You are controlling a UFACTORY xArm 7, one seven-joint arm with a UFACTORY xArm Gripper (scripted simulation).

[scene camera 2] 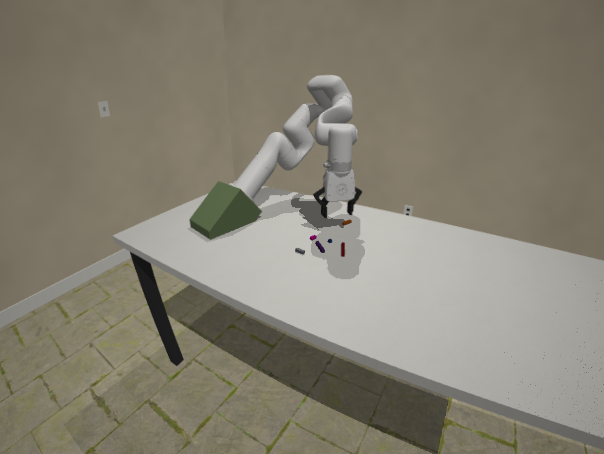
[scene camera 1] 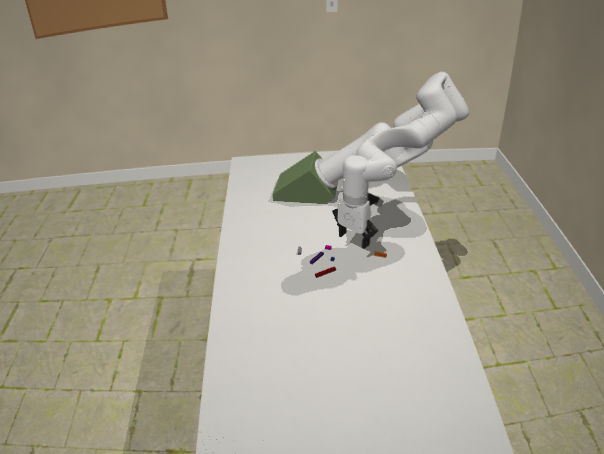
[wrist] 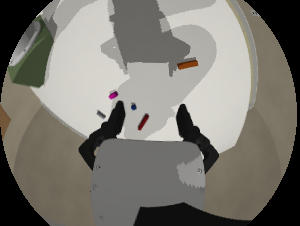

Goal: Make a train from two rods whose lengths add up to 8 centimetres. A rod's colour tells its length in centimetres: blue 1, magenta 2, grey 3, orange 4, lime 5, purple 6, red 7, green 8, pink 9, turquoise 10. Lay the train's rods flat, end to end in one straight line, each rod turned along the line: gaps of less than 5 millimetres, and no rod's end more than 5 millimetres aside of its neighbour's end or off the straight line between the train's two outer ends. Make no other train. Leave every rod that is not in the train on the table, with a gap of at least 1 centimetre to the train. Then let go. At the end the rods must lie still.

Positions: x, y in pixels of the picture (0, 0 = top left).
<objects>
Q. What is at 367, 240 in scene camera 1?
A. The gripper.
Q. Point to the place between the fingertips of the gripper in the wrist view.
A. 151, 108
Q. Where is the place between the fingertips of the gripper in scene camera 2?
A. At 337, 215
</objects>
